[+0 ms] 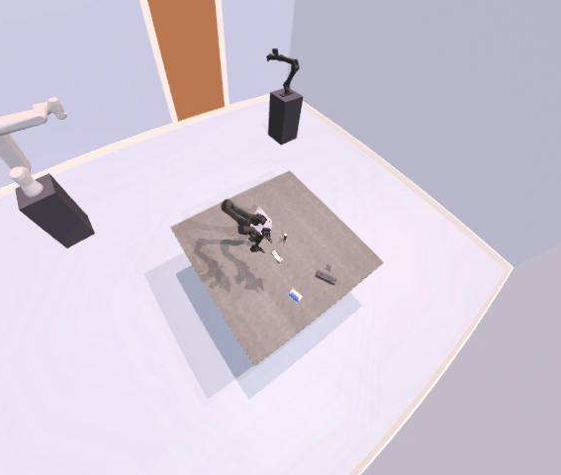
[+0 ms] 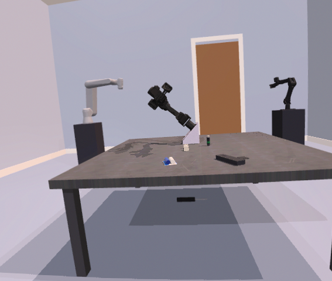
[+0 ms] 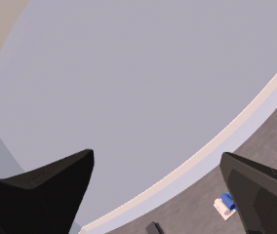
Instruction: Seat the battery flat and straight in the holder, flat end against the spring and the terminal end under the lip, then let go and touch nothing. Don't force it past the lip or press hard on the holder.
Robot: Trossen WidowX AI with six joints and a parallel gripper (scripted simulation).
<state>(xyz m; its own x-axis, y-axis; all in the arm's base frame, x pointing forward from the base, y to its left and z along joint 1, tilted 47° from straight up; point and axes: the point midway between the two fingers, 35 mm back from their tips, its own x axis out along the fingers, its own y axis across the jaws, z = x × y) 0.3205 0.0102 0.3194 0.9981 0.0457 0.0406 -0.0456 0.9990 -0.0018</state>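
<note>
Now: the battery 33 cm below my gripper tip, 31 cm to the left of it and 14 cm behind it. Also, from my gripper tip: flat black block 35 cm below, 33 cm to the left, 33 cm ahead.
</note>
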